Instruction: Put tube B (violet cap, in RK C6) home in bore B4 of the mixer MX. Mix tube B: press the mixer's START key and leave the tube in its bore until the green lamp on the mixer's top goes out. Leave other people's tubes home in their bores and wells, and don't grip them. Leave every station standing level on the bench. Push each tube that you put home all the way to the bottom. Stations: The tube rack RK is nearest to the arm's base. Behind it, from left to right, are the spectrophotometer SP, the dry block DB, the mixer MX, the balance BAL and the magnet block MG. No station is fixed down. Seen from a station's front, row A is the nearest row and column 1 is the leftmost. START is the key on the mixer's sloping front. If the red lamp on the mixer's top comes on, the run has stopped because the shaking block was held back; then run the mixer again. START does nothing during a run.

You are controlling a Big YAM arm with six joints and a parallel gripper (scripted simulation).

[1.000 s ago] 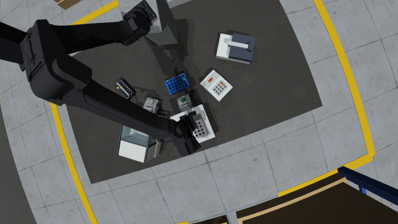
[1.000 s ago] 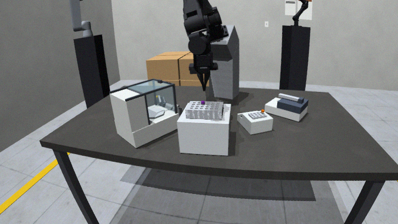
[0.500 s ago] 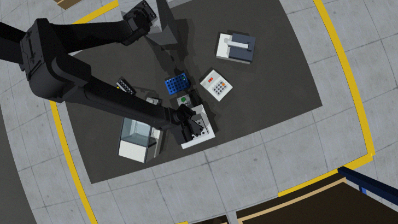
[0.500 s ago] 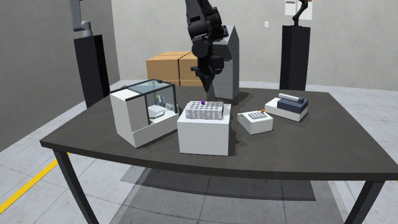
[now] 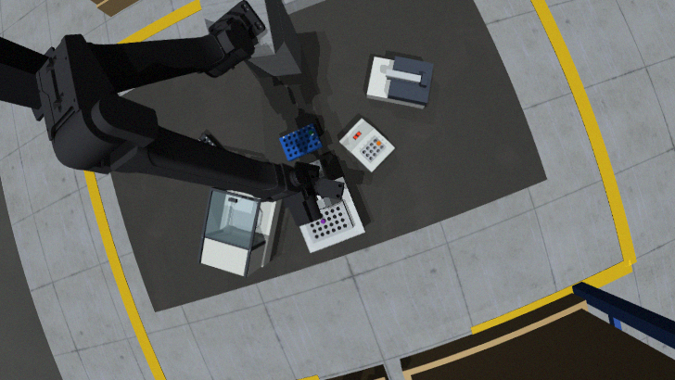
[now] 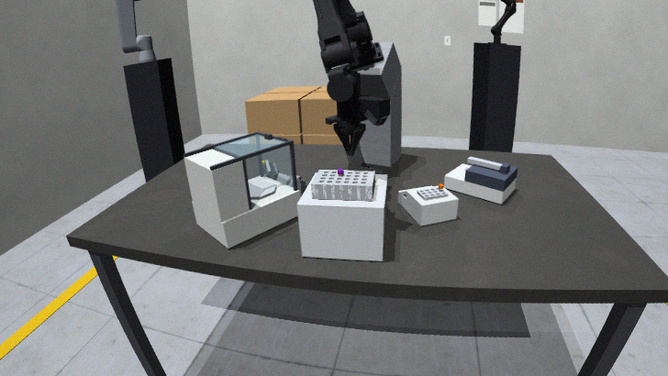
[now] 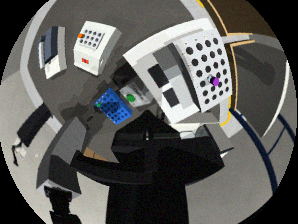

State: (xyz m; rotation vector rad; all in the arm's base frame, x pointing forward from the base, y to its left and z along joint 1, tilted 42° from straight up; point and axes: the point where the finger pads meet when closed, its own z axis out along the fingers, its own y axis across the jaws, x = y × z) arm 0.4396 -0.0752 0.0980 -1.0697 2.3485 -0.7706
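The green start key is 5 cm behind my hand, 2 cm to the left of it and 12 cm below it. Round my hand: dry block DB (1 cm behind, 21 cm to the left, 15 cm below); then blue tube rack RK (15 cm behind, 4 cm to the left, 17 cm below); then green-capped tube (15 cm behind, 9 cm to the left, 16 cm below).
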